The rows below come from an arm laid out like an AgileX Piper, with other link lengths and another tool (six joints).
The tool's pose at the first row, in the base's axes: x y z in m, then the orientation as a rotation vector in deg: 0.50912, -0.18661, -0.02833, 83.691, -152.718, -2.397
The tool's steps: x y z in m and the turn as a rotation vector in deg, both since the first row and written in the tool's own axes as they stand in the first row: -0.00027, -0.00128, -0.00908, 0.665, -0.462, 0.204; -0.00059, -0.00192, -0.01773, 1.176, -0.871, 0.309; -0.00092, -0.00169, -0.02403, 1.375, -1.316, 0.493; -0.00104, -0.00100, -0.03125, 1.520, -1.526, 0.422; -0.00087, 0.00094, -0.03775, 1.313, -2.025, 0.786; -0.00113, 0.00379, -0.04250, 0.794, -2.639, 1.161
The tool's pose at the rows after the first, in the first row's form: 0.51127, -0.18685, -0.01941, 83.779, -153.500, -1.839; 0.51286, -0.18671, -0.01088, 83.935, -154.106, -1.452; 0.51349, -0.18615, -0.00463, 83.906, -154.671, -1.502; 0.51371, -0.18550, 0.00259, 84.121, -154.845, -1.469; 0.51266, -0.18443, 0.00921, 83.749, -155.418, -2.091; 0.51089, -0.18256, 0.01412, 83.309, -155.957, -3.221
